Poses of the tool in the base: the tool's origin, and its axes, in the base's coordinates. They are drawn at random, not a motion.
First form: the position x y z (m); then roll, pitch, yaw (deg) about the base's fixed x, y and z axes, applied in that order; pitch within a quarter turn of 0, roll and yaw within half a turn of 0.
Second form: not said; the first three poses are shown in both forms.
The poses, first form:
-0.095 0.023 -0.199 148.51 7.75 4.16
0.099 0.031 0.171 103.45 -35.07 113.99
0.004 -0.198 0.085 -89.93 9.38 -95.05
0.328 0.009 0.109 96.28 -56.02 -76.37
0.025 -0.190 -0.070 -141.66 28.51 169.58
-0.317 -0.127 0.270 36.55 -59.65 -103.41
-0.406 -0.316 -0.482 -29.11 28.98 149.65
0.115 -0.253 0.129 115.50 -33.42 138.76
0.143 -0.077 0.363 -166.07 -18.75 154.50
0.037 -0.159 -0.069 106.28 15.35 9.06
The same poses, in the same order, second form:
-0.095 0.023 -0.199 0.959 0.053 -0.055 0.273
0.099 0.031 0.171 0.564 0.526 0.624 0.123
0.004 -0.198 0.085 -0.433 0.559 -0.481 0.519
0.328 0.009 0.109 0.323 -0.653 -0.089 0.679
0.025 -0.190 -0.070 0.164 0.904 -0.338 0.203
-0.317 -0.127 0.270 -0.202 -0.506 -0.550 0.633
-0.406 -0.316 -0.482 -0.297 -0.171 0.921 0.185
0.115 -0.253 0.129 -0.429 -0.704 -0.564 0.048
0.143 -0.077 0.363 -0.197 -0.960 0.081 0.184
0.037 -0.159 -0.069 0.784 0.142 -0.060 0.601

